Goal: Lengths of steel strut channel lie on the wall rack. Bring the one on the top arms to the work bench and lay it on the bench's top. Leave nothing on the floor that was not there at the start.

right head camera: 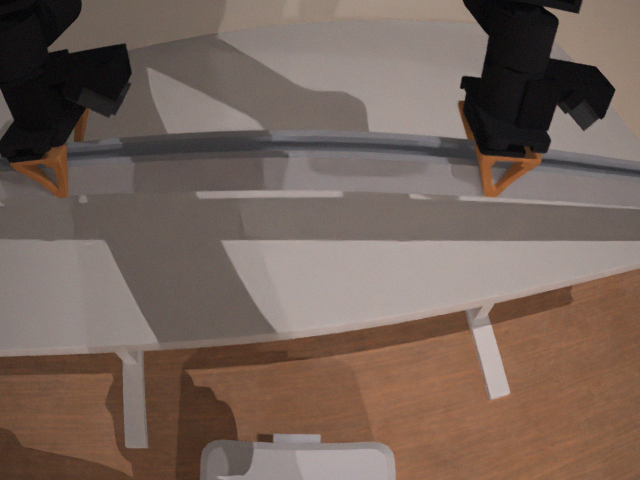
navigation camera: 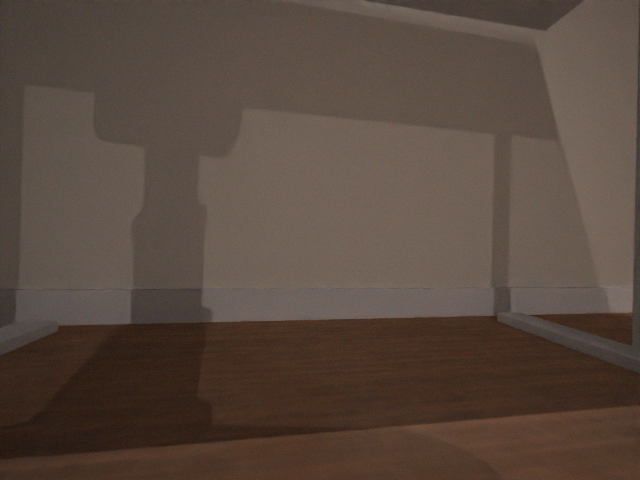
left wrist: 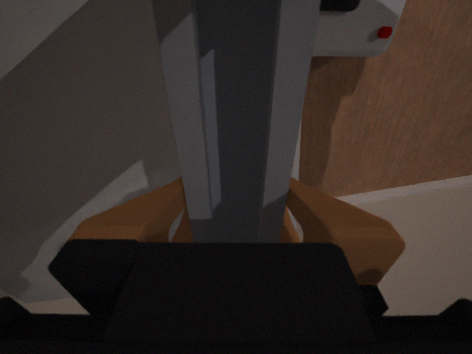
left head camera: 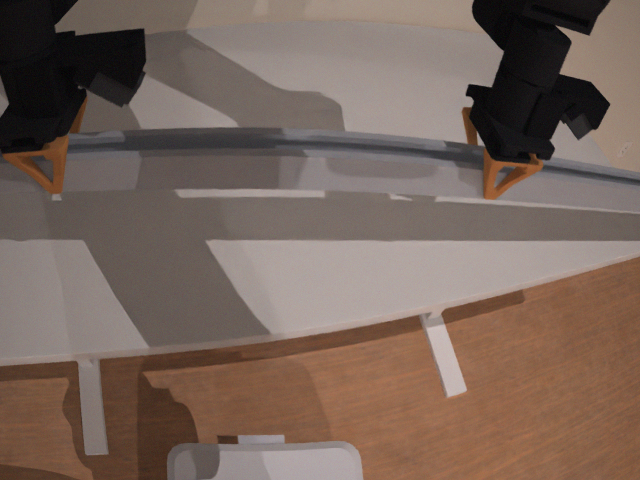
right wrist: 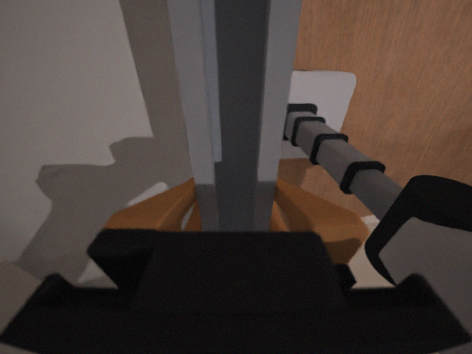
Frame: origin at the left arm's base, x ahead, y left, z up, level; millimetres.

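Where they show: left gripper, between the fingertips: (right head camera: 69, 182) (left wrist: 236, 175) (left head camera: 61, 177); right gripper, between the fingertips: (right head camera: 485, 181) (left head camera: 482, 184) (right wrist: 235, 177).
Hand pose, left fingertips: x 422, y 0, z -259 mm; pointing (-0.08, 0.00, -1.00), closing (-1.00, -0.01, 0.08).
Note:
After its pixels a point has its place.
The long grey strut channel (left head camera: 206, 140) @(x 443, y -161, z -238 mm) (right head camera: 232, 142) @(x 443, y -196, z -238 mm) (left wrist: 240, 125) @(x 420, y -34, z -257 mm) (right wrist: 240, 100) @(x 421, y -509, z -272 mm) runs crosswise over the white work bench's top (left head camera: 336, 279) @(x 420, y -318, z -460 mm) (right head camera: 387, 268) @(x 436, y -371, z -460 mm) and passes out of both sides of the head views. My left gripper (left head camera: 64, 147) (right head camera: 72, 155) (left wrist: 236, 175) @(x 422, y 0, z -259 mm) is shut on it at the left. My right gripper (left head camera: 478, 157) @(x 424, y -454, z -270 mm) (right head camera: 478, 155) @(x 424, y -454, z -270 mm) (right wrist: 235, 177) @(x 424, y -454, z -270 mm) is shut on it at the right. The strut's shadow falls on the bench top beside it. Whether its underside touches the top cannot be told. Both strut ends are out of view. The wall rack does not show.
Bench feet (left head camera: 452, 356) (right head camera: 135, 397) (navigation camera: 563, 333) stick out over the wooden floor. My white base (left head camera: 289, 465) @(x 254, y -292, z -1150 mm) (right head camera: 310, 465) @(x 253, y -262, z -1150 mm) (left wrist: 350, 35) @(x -115, y -42, z -1150 mm) stands in front of the bench's near edge. The wall (navigation camera: 351, 206) @(x 1164, y -324, z -1076 mm) is behind the bench.

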